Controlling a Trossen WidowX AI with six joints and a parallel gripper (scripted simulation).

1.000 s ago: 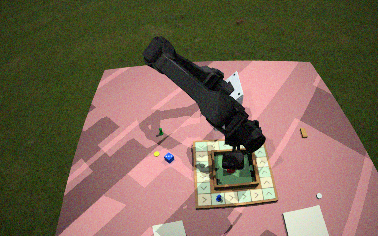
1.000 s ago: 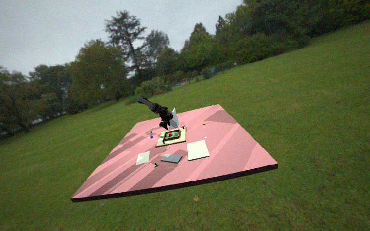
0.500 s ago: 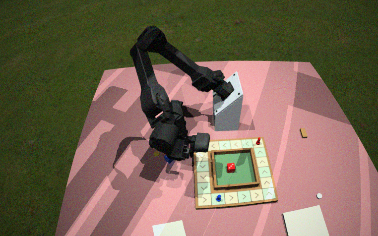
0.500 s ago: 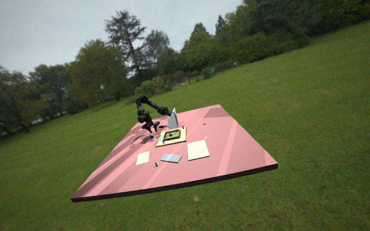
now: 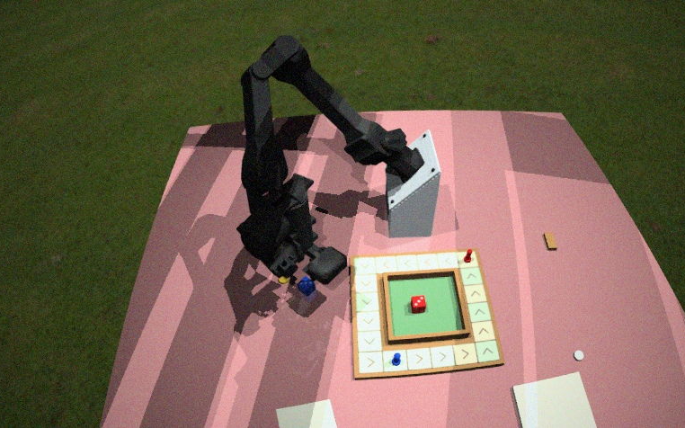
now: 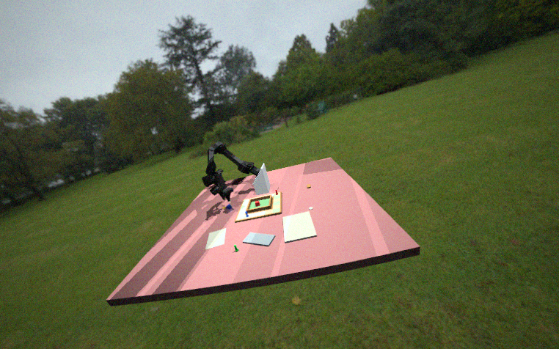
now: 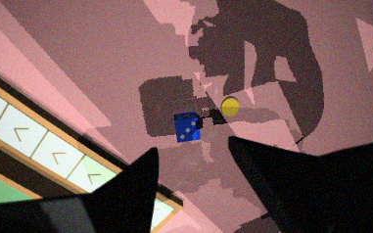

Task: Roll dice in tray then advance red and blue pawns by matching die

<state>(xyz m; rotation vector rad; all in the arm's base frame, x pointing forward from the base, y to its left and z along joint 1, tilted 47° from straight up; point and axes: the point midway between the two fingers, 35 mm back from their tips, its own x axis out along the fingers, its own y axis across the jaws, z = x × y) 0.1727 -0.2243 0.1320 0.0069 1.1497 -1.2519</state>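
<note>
My gripper tip is now 3 cm past the yellow disc, 5 cm to the left of it and 6 cm above it. Round my gripper tip: blue pawn (20 cm ahead, 15 cm to the left, 4 cm below); green sunken tray (9 cm ahead, 23 cm to the left, 6 cm below); red pawn (1 cm behind, 35 cm to the left, 4 cm below).
</note>
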